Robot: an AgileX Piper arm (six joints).
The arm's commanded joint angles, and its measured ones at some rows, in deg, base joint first. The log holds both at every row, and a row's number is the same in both.
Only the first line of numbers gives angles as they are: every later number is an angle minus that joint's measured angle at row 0.
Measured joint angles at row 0:
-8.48, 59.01, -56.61, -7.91, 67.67, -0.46
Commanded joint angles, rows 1 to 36:
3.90, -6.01, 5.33, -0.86, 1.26, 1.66
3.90, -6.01, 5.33, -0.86, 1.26, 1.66
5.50, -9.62, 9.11, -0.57, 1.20, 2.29
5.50, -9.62, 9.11, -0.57, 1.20, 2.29
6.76, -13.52, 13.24, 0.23, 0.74, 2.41
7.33, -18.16, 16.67, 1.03, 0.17, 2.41
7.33, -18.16, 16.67, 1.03, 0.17, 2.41
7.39, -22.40, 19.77, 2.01, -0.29, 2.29
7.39, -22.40, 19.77, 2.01, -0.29, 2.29
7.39, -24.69, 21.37, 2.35, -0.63, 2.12
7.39, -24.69, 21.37, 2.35, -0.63, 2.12
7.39, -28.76, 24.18, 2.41, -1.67, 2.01
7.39, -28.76, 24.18, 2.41, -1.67, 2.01
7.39, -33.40, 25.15, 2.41, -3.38, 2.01
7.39, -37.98, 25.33, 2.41, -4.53, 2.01
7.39, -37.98, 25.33, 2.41, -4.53, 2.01
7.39, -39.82, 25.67, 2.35, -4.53, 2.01
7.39, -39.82, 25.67, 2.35, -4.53, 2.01
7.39, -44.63, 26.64, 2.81, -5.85, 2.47
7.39, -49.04, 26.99, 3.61, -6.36, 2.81
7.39, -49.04, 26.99, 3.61, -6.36, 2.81
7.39, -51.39, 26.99, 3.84, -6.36, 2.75
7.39, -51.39, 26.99, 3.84, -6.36, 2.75
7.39, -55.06, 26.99, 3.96, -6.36, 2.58
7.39, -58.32, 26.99, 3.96, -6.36, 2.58
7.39, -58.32, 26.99, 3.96, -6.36, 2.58
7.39, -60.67, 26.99, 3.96, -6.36, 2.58
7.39, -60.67, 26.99, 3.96, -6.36, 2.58
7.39, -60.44, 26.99, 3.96, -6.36, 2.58
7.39, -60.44, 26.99, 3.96, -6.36, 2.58
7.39, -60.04, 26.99, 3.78, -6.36, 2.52
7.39, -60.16, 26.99, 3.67, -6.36, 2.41
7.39, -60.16, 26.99, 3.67, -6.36, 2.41
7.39, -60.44, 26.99, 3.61, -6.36, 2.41
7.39, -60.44, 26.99, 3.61, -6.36, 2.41
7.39, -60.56, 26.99, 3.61, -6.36, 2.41
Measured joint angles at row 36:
7.28, -59.24, 26.82, 3.90, -5.73, 2.47
